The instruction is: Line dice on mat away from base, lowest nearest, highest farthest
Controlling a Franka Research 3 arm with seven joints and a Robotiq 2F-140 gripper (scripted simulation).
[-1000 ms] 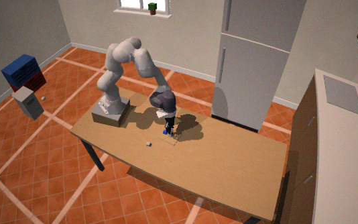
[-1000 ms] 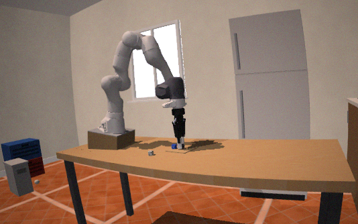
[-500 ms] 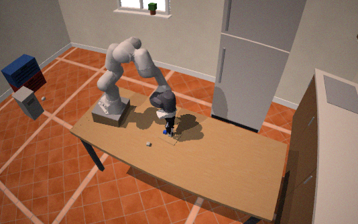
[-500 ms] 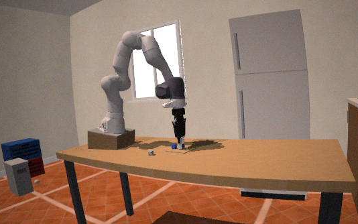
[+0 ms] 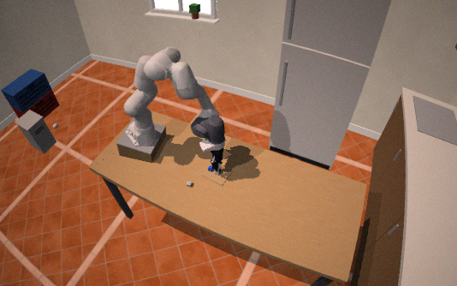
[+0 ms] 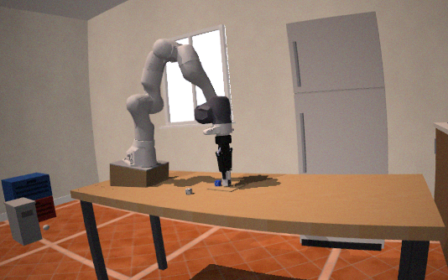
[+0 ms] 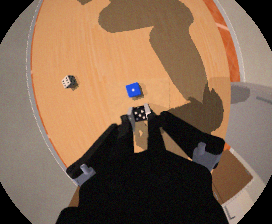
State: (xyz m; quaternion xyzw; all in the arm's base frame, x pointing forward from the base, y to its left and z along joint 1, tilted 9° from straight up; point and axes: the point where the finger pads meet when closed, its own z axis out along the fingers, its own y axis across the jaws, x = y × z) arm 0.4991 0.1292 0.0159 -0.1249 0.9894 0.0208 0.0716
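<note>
The wood-coloured mat lies 4 cm below my hand. The rest, counted from my hand: blue die: 5 cm behind, 3 cm below, 1 cm to the right.
</note>
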